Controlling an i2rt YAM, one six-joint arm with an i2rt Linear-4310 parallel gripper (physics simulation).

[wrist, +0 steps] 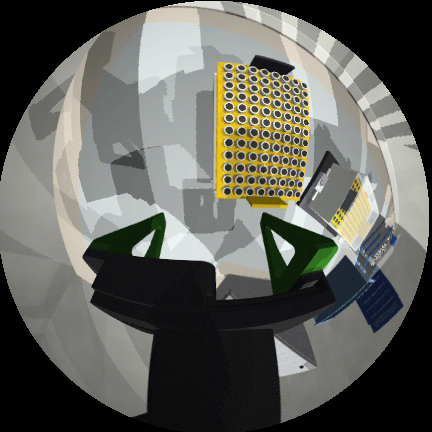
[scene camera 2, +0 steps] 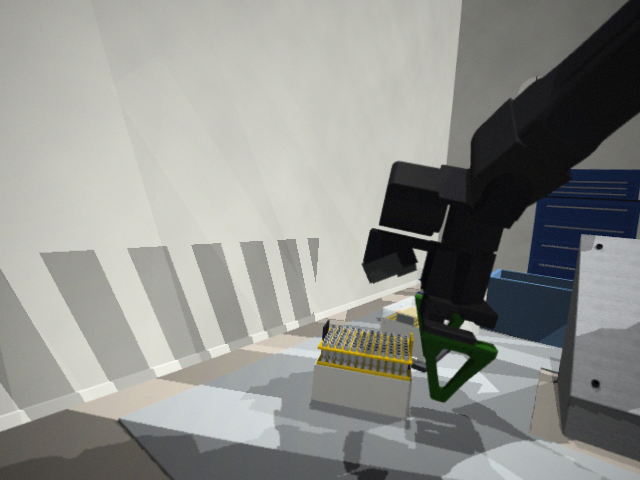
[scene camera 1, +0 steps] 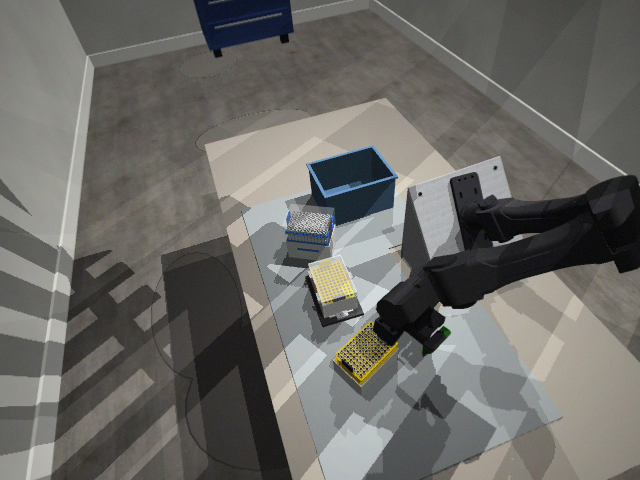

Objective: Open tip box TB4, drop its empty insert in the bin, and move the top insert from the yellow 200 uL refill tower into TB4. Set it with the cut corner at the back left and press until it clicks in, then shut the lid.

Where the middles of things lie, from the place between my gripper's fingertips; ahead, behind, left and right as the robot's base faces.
I see the blue-topped tip rack (wrist: 378,244) 90 mm ahead of my hand and 370 mm to the right of it. Also, from my hand: blue bin (scene camera 2: 533,307) 80 mm behind, 510 mm to the right.
